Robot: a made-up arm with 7 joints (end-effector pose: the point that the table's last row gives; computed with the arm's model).
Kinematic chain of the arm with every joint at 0, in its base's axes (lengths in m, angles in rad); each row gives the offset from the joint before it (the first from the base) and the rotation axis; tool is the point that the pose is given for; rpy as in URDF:
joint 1: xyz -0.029 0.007 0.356 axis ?
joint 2: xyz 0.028 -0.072 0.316 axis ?
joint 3: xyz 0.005 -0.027 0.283 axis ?
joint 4: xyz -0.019 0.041 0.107 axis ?
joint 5: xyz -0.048 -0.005 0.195 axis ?
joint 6: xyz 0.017 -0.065 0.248 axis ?
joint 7: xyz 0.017 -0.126 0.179 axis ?
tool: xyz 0.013 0.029 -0.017 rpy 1.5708 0 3.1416
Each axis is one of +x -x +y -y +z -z.
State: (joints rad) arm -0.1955 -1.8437 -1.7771 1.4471 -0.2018 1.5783 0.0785
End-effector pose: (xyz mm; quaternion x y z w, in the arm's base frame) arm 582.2 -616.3 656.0 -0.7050 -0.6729 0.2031 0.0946
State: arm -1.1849 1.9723 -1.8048 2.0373 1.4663 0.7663 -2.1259
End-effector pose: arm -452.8 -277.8 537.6 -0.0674 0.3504 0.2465 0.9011
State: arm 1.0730 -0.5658 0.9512 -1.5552 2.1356 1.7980 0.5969
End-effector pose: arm 451.8 -103.3 1281.6 0.3165 0.8877 0.2074 0.2622
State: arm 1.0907 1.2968 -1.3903 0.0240 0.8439 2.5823 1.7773
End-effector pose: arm -224.1 -637.9 692.6 -0.8822 -0.3159 -0.2108 0.2782
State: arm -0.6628 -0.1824 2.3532 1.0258 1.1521 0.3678 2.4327
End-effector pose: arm 31.6 441.7 1349.4 -0.7407 0.1694 -0.1202 0.6390
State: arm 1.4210 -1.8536 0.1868 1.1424 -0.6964 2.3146 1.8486
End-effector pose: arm 152.7 725.8 302.0 -0.2853 -0.1734 -0.5152 0.7894
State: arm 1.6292 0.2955 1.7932 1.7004 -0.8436 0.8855 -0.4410
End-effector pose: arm -473.8 -248.9 1164.2 -0.9533 0.1927 -0.2250 0.0587
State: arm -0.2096 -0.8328 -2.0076 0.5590 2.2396 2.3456 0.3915
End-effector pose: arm 293.0 -449.7 1140.6 -0.4724 0.2930 0.4861 0.6743
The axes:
joint 1: +z
joint 2: -y
joint 3: +z
joint 4: +y
joint 5: +z
joint 6: -y
joint 7: +x

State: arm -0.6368 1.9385 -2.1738 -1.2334 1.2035 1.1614 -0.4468
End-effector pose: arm -307.9 688.2 612.1 0.1800 0.2320 -0.5551 0.7782
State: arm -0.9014 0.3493 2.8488 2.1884 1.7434 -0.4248 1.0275
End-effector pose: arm -391.4 215.3 482.8 -0.8079 -0.1109 0.2776 0.5079
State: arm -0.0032 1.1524 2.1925 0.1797 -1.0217 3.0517 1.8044
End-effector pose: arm -547.6 -228.6 1070.8 0.6639 0.3422 0.4658 0.4745
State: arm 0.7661 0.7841 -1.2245 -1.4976 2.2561 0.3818 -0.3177
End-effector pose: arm -673.2 105.7 989.3 -0.6440 0.7216 -0.1956 0.1624
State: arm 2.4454 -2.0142 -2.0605 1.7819 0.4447 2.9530 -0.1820
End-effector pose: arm -188.9 501.8 740.8 -0.8495 0.3975 -0.0768 0.3384
